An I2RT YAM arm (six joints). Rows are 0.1 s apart.
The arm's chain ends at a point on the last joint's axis. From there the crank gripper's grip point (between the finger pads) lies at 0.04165 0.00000 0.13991 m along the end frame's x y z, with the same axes.
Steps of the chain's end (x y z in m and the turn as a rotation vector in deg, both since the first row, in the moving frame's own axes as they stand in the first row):
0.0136, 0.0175, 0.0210, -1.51, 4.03, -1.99
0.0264, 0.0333, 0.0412, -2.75, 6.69, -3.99
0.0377, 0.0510, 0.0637, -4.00, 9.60, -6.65
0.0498, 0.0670, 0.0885, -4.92, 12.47, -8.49
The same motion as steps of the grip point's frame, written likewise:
0.0234, 0.0195, 0.0177, -1.51, 4.03, -1.99
0.0425, 0.0364, 0.0353, -2.75, 6.69, -3.99
0.0607, 0.0543, 0.0546, -4.00, 9.60, -6.65
0.0793, 0.0701, 0.0760, -4.92, 12.47, -8.49

